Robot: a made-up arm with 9 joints. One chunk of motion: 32 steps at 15 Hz.
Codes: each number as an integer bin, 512 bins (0 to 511) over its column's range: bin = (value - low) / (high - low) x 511, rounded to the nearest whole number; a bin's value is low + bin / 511 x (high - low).
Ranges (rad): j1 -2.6..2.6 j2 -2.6..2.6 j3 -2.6..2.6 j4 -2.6..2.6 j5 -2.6..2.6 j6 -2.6..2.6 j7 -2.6..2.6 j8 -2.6..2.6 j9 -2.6..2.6
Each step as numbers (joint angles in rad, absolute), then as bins.
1 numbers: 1.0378 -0.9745 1.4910 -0.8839 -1.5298 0.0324 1.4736 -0.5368 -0.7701
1 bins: 357 160 402 169 105 259 400 203 180
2 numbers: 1.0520 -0.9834 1.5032 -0.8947 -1.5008 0.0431 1.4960 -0.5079 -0.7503
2 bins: 359 159 403 168 108 260 403 206 182
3 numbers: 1.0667 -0.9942 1.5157 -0.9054 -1.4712 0.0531 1.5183 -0.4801 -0.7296
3 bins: 360 158 404 167 111 261 405 208 184
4 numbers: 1.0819 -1.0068 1.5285 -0.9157 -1.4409 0.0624 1.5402 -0.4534 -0.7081
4 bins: 362 157 406 166 114 262 407 211 186
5 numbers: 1.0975 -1.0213 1.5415 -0.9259 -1.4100 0.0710 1.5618 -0.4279 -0.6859
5 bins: 363 155 407 165 117 262 409 213 188
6 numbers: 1.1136 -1.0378 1.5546 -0.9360 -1.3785 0.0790 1.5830 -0.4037 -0.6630
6 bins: 365 154 408 164 120 263 411 216 190
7 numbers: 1.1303 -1.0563 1.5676 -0.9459 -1.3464 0.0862 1.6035 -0.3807 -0.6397
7 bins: 367 152 410 163 123 264 413 218 193
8 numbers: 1.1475 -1.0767 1.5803 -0.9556 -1.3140 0.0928 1.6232 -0.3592 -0.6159
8 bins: 368 150 411 162 126 265 415 220 195
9 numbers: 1.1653 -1.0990 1.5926 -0.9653 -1.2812 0.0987 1.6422 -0.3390 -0.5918
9 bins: 370 148 412 161 130 265 417 222 197
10 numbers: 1.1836 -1.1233 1.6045 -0.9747 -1.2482 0.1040 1.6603 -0.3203 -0.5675
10 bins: 372 145 413 160 133 266 419 224 200
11 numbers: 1.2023 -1.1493 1.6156 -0.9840 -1.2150 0.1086 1.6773 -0.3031 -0.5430
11 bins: 374 143 414 159 136 266 420 226 202
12 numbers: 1.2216 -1.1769 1.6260 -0.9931 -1.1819 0.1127 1.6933 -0.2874 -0.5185
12 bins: 376 140 415 158 139 267 422 227 205
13 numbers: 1.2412 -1.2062 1.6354 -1.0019 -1.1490 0.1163 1.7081 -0.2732 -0.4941
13 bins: 377 137 416 157 143 267 423 229 207
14 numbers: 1.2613 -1.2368 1.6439 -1.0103 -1.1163 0.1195 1.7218 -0.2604 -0.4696
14 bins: 379 134 417 156 146 267 425 230 209
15 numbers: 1.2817 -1.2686 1.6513 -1.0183 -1.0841 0.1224 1.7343 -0.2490 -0.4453
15 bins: 381 131 418 155 149 268 426 231 212
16 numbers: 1.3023 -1.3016 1.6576 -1.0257 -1.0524 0.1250 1.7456 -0.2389 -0.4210
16 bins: 383 128 418 155 152 268 427 232 214
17 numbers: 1.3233 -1.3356 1.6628 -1.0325 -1.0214 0.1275 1.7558 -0.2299 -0.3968
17 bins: 386 124 419 154 155 268 428 233 217
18 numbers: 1.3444 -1.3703 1.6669 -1.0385 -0.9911 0.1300 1.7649 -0.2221 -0.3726
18 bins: 388 121 419 153 158 268 429 234 219
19 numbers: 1.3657 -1.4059 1.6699 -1.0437 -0.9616 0.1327 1.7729 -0.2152 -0.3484
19 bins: 390 117 420 153 161 269 430 234 221
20 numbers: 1.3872 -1.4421 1.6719 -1.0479 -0.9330 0.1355 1.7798 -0.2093 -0.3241
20 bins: 392 114 420 153 164 269 430 235 224
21 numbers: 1.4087 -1.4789 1.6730 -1.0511 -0.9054 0.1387 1.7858 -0.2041 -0.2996
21 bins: 394 110 420 152 167 269 431 235 226
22 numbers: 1.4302 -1.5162 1.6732 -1.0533 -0.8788 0.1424 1.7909 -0.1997 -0.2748
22 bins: 396 107 420 152 169 269 431 236 228
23 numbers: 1.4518 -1.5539 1.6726 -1.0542 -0.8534 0.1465 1.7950 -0.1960 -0.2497
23 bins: 398 103 420 152 172 270 432 236 231
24 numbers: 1.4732 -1.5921 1.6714 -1.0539 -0.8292 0.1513 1.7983 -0.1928 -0.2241
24 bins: 400 99 420 152 174 270 432 237 233
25 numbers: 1.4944 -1.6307 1.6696 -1.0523 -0.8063 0.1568 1.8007 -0.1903 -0.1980
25 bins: 402 95 420 152 176 271 432 237 236
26 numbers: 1.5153 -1.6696 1.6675 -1.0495 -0.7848 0.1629 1.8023 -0.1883 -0.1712
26 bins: 404 91 419 152 178 272 433 237 239
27 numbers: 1.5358 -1.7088 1.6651 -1.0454 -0.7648 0.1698 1.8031 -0.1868 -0.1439
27 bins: 406 88 419 153 180 272 433 237 241
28 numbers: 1.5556 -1.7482 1.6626 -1.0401 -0.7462 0.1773 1.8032 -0.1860 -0.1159
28 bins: 408 84 419 153 182 273 433 237 244
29 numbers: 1.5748 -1.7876 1.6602 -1.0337 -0.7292 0.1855 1.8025 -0.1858 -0.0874
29 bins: 410 80 419 154 184 274 433 237 247
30 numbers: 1.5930 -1.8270 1.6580 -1.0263 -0.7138 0.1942 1.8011 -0.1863 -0.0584
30 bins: 412 76 418 155 185 275 432 237 250
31 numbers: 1.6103 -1.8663 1.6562 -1.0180 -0.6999 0.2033 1.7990 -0.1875 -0.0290
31 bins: 414 72 418 155 187 275 432 237 253
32 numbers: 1.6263 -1.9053 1.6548 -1.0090 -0.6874 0.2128 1.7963 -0.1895 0.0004
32 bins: 415 68 418 156 188 276 432 237 256
